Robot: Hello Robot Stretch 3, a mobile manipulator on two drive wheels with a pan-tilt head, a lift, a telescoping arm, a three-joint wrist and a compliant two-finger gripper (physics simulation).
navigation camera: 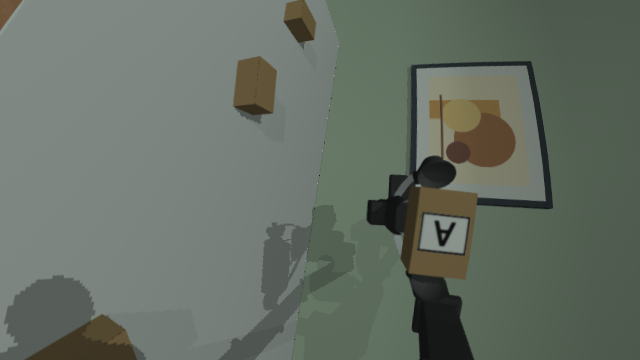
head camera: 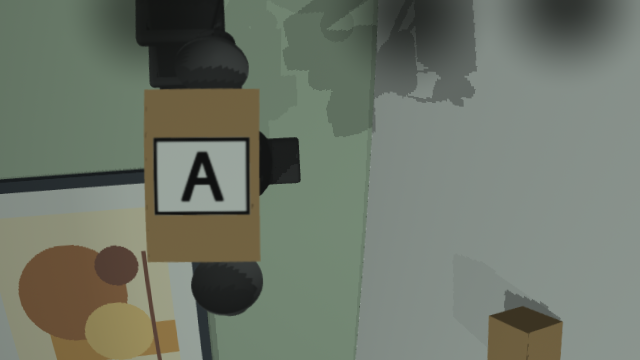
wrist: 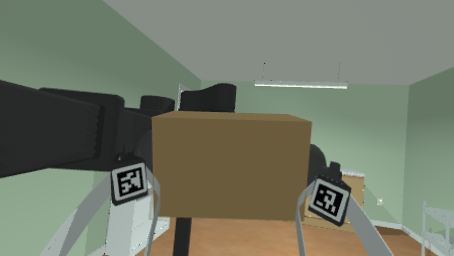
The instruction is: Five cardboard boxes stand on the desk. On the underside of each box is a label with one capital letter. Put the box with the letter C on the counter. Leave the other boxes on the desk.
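Frame: origin at the robot's base, x up, y right, z ahead, level; centimetres.
Seen in the pictures: gripper, fingertip midpoint: (navigation camera: 439,233) (head camera: 212,179).
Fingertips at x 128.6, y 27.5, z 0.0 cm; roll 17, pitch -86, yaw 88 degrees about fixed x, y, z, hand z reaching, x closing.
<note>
Offsets run from my fingertips to a thing's middle. "pt": to the spot under its first point. Level surfaces: height alone.
My gripper (head camera: 220,175) (navigation camera: 433,230) (wrist: 231,155) is shut on a cardboard box, with one rounded fingertip at each end of it. The held box @(dx +0.0, dy +3.1, dz -0.4 cm) (head camera: 202,240) (navigation camera: 445,267) (wrist: 230,197) is in the air off the wall-side edge of the desk @(dx -33.6 cm) (head camera: 450,200) (navigation camera: 150,175). Its label faces the head and navigation cameras and reads A, upright in the head view and upside down in the navigation view. Three other boxes show on the desk in the navigation view: one box @(dx -31.1, dy +12.3, dz +21.1 cm) (navigation camera: 255,85), a farther box @(dx -31.1, dy +30.2, dz +45.8 cm) (navigation camera: 300,22) and a near box @(pt dx -30.7, dy -16.6, dz -11.6 cm) (navigation camera: 80,345). Their undersides are hidden.
A framed picture (head camera: 75,300) (navigation camera: 487,140) hangs on the green wall behind the held box. In the wrist view, a wooden cabinet (wrist: 355,187) with a white top stands far behind the box, and a white rack (wrist: 424,225) stands at the right edge.
</note>
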